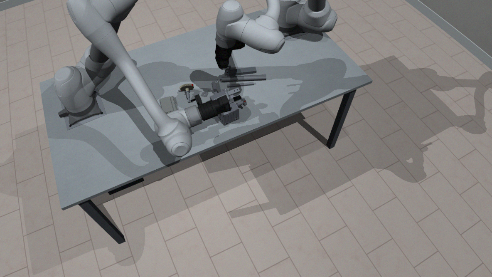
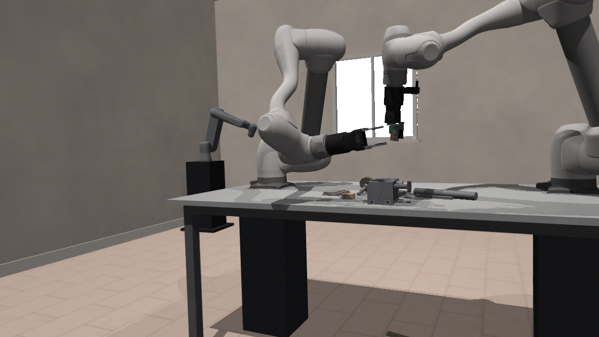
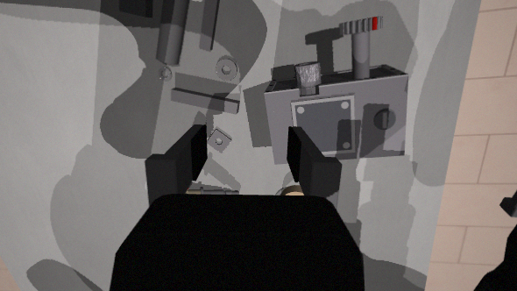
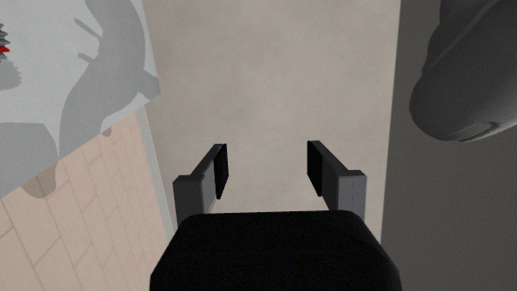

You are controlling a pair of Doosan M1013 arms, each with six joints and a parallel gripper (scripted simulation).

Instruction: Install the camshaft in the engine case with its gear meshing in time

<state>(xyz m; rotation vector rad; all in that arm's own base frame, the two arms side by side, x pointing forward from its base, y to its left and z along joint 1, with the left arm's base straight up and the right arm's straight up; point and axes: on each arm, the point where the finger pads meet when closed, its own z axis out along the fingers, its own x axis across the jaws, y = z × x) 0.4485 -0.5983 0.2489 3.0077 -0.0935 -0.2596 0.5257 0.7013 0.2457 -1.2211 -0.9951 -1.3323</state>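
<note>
The small square plate is 250 mm below my left hand, 110 mm behind it and 80 mm to the right of it. Round my left hand: round tan block: 240 mm below, 200 mm to the right; then small crank gear: 190 mm below, 90 mm ahead, 50 mm to the left; then thin bar: 240 mm below, 120 mm to the left, 70 mm behind.
</note>
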